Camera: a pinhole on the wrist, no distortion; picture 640 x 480 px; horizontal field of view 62.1 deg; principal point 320.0 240.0 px. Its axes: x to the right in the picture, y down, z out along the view. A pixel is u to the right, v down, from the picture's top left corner.
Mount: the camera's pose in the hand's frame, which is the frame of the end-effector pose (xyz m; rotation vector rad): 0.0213 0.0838 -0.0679 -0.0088 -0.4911 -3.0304
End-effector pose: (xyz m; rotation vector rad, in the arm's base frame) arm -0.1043 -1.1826 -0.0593 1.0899 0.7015 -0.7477
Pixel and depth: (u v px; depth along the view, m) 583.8 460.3 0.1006
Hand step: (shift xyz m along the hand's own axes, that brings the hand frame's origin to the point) -0.0261 0.0726 0.0416
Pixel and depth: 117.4 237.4 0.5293
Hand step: 0.2193 0.2674 0.4301
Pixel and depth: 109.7 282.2 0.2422
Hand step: 0.1169 0.1487 0.1663
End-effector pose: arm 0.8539 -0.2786 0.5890 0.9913 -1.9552 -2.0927
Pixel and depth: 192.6 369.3 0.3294
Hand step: 0.1039 0.1174 0.2686
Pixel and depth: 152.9 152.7 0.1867
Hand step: 0.0766 0.1758 0.0986
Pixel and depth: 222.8 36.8 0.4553
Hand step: 0.0892 0.3980 0.3078
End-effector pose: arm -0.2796 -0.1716 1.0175 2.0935 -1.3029 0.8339
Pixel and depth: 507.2 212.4 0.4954
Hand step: -0.1574 0.2523 0.3970
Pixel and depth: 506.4 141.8 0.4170
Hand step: -0.1325 0.2781 0.3060
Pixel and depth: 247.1 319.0 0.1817
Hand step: 0.0470 0.1173 0.1126
